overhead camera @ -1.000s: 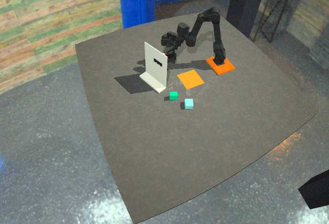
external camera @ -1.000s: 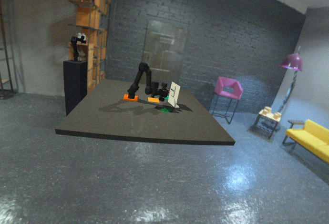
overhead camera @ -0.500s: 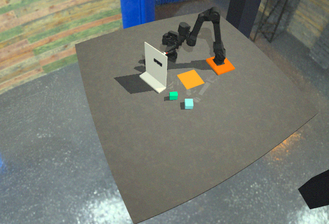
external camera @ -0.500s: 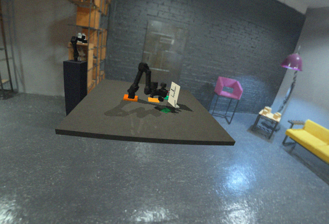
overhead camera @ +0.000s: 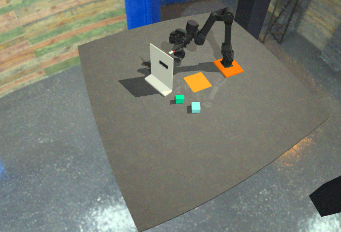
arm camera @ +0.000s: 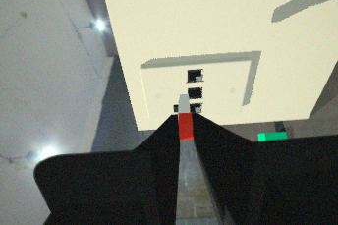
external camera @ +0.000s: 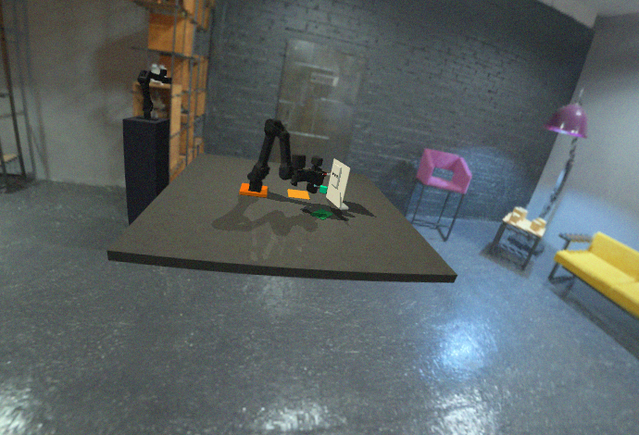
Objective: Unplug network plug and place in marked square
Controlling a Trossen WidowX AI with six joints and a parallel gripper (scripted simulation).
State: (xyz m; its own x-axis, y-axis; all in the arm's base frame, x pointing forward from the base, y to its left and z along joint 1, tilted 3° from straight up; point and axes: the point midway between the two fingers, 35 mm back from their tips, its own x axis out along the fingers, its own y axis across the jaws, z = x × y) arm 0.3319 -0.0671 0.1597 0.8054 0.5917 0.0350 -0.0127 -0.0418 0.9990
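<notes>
Now: gripper tip 18 cm above the orange marked square, 12 cm past it and 10 cm to the right of it. Round my gripper tip: flat green patch 18 cm below, 13 cm to the right; cream upright panel 8 cm ahead, 7 cm below, 5 cm to the left; network plug 1 cm ahead.
</notes>
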